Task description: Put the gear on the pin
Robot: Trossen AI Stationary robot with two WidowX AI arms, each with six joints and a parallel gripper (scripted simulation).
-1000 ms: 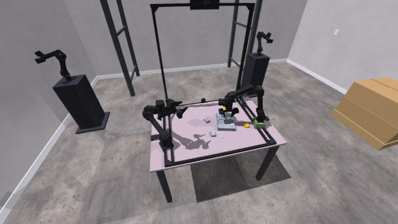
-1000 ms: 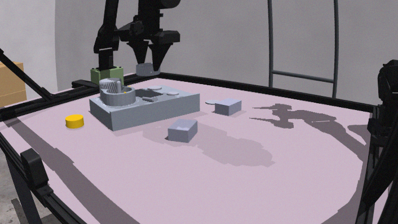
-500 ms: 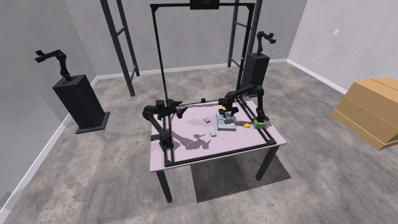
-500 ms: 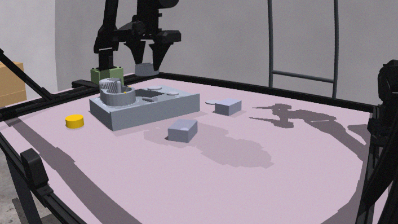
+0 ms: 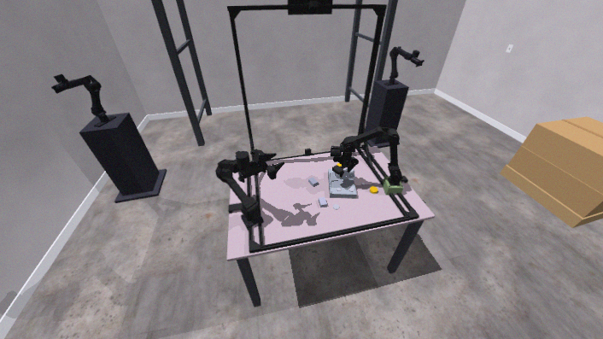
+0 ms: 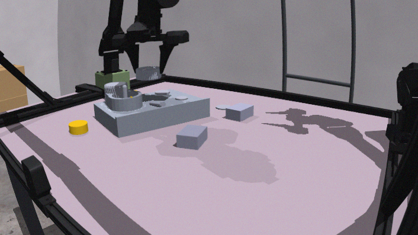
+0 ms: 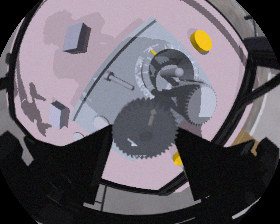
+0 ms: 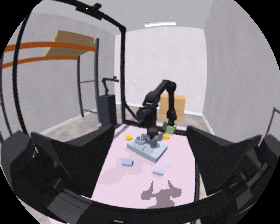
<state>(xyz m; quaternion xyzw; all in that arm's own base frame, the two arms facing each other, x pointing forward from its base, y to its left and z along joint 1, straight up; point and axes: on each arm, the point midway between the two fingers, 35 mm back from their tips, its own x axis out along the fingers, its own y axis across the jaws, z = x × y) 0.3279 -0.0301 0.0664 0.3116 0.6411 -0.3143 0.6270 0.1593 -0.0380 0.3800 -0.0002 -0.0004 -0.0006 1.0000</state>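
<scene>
The yellow mark is 8 cm behind my left hand, 2 cm to the right of it and 7 cm below it. Also, from my left hand: pin (7 cm behind, 1 cm to the left, 9 cm below); grey toothed gear (3 cm below); round collar (7 cm behind, 1 cm to the left, 9 cm below).
</scene>
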